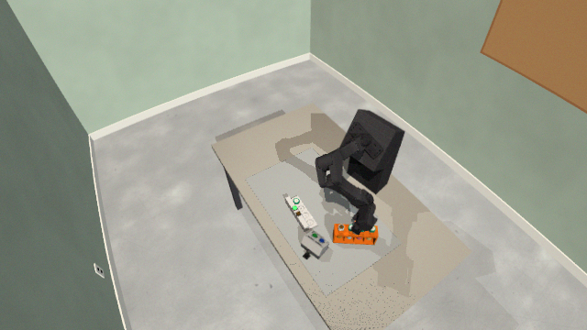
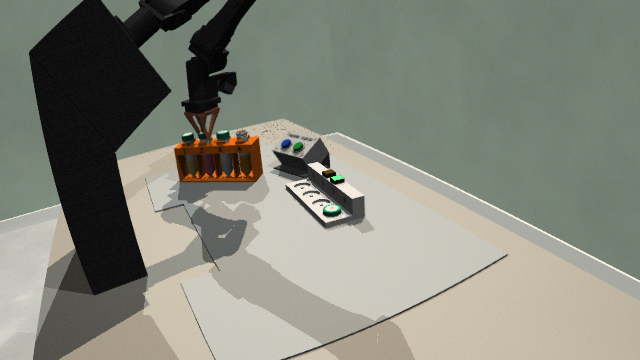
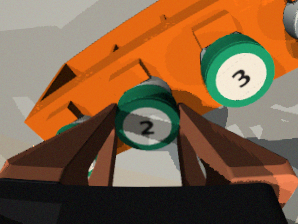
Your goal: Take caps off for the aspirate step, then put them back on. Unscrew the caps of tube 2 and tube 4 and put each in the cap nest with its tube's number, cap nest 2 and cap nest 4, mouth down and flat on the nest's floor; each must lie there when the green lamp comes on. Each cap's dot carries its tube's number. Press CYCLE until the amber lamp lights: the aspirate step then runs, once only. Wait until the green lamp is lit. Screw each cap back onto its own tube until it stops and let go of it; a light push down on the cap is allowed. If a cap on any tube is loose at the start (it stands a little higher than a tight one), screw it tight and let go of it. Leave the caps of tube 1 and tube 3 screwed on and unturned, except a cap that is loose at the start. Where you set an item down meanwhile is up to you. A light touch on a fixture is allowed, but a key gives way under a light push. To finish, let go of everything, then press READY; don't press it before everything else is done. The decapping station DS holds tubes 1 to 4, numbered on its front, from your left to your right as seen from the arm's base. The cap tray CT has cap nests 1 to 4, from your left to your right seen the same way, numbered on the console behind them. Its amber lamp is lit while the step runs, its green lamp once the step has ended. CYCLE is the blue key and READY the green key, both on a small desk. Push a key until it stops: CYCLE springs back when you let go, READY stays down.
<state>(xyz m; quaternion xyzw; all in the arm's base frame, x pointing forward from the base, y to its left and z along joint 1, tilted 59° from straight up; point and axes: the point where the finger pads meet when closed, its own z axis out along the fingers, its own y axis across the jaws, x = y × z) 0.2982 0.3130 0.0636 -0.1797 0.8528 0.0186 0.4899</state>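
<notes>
Now: hand 5 cm past the cap 1 and 2 cm to the right of it. Round my hand: green ready key (23 cm ahead, 6 cm to the right, 5 cm below); blue cycle key (20 cm ahead, 2 cm to the right, 5 cm below).
</notes>
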